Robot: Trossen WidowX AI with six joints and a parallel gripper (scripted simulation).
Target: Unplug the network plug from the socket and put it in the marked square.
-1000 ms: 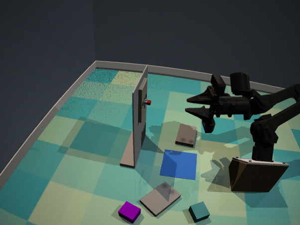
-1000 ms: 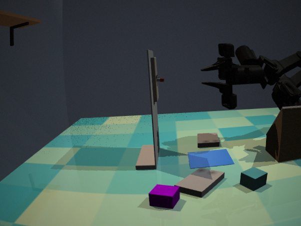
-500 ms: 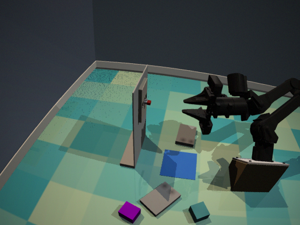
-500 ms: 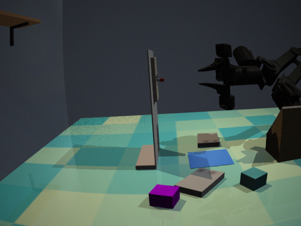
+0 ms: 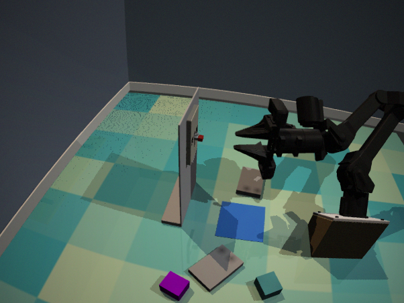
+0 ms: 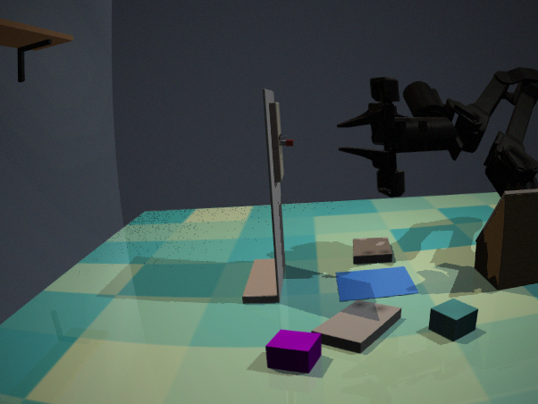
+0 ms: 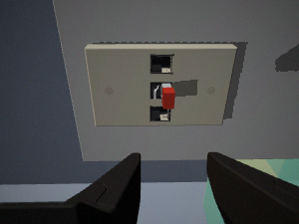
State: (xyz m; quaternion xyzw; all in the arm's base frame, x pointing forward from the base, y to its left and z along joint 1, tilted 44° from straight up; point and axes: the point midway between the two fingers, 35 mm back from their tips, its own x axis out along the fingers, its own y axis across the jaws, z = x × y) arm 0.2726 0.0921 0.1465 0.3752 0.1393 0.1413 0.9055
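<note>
My gripper tip is now 8 cm short of the red network plug and 1 cm to the right of it. From my gripper tip the other things lie so: blue marked square: 22 cm below, 5 cm behind, 3 cm to the left; then teal block: 21 cm to the left, 21 cm below, 15 cm behind; then upright panel: 10 cm ahead, 8 cm below, 1 cm to the left.
</note>
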